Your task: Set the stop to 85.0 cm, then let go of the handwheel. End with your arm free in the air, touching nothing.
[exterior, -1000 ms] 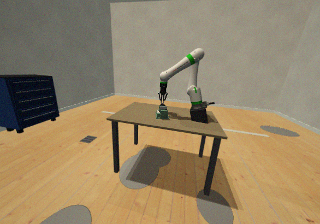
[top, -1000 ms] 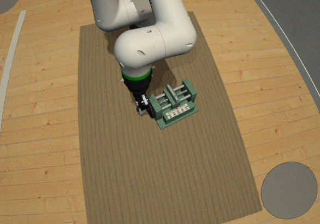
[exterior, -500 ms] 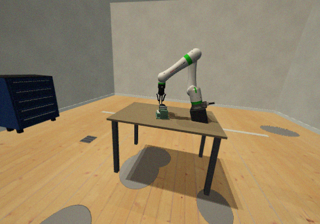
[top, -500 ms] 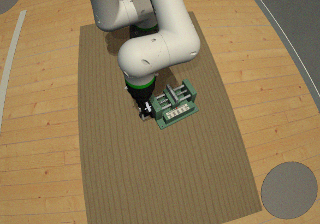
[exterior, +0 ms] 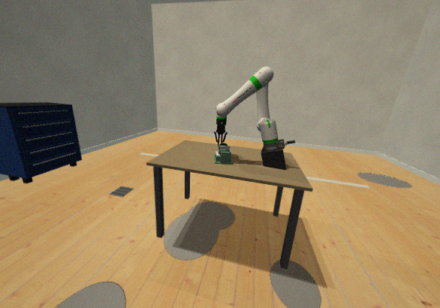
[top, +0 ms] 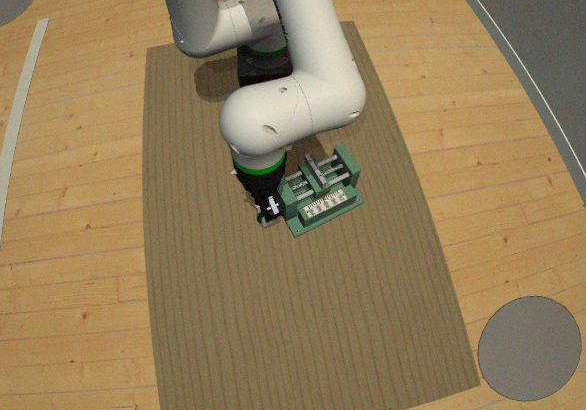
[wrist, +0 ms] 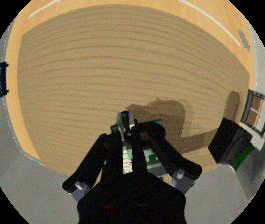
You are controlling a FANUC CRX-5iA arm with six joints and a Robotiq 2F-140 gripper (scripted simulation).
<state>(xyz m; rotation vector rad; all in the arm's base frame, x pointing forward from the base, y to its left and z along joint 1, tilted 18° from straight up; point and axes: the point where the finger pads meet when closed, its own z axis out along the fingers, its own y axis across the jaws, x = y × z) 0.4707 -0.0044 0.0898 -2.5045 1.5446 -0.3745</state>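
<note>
Right now the stop block is 120 mm to the left of my hand, 80 mm behind it and 10 mm above it.
</note>
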